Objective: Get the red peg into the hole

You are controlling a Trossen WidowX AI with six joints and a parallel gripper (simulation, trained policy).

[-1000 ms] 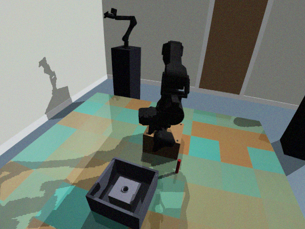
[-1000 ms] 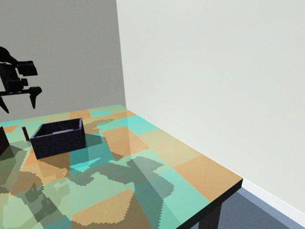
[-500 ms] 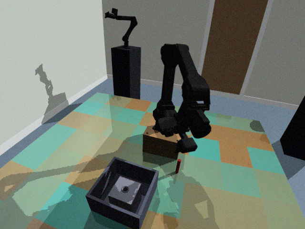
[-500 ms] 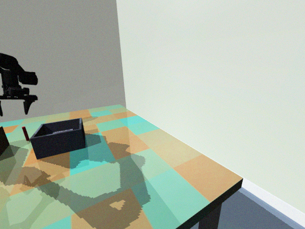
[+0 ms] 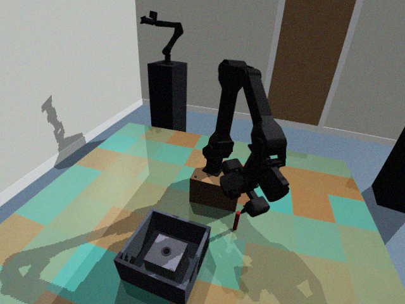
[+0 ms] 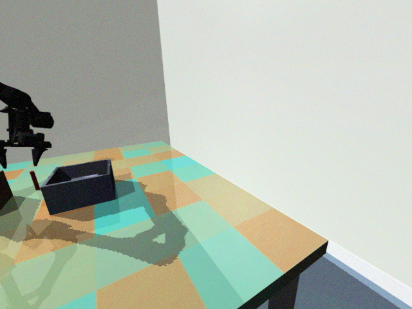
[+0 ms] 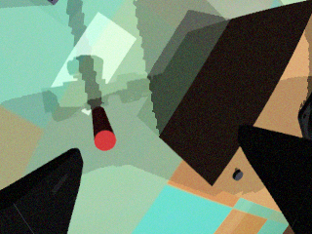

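Now: the red peg 70 mm below my gripper tip, 20 mm to the left of it and 20 mm ahead of it. Round my gripper tip: dark box (230 mm ahead, 110 mm to the right, 80 mm below); then grey plate (230 mm ahead, 110 mm to the right, 60 mm below).
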